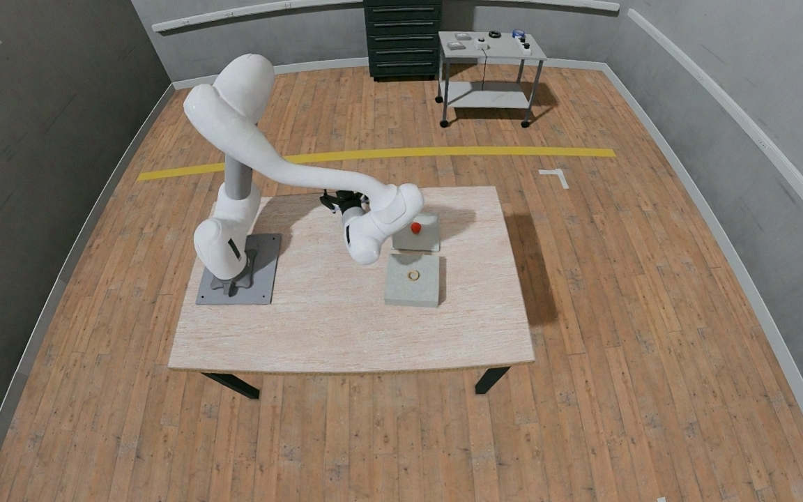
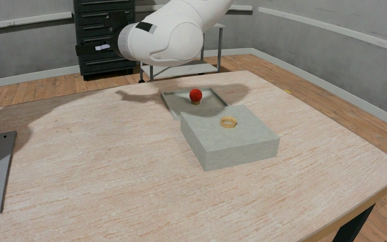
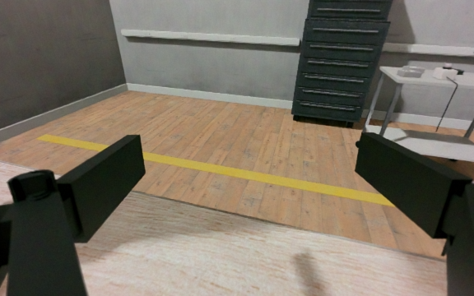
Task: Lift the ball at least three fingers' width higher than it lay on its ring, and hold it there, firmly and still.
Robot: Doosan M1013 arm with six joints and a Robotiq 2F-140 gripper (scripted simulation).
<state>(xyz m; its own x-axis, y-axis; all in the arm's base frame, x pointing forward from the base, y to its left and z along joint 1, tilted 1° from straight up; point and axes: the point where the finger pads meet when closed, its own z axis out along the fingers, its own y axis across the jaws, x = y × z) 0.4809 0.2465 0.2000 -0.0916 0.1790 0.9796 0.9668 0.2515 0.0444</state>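
Now: the red ball 28 cm ahead of my hand, 17 cm below it and 11 cm to the right of it. From my hand the other things lie so: shallow grey tray (28 cm ahead, 20 cm below, 11 cm to the right).
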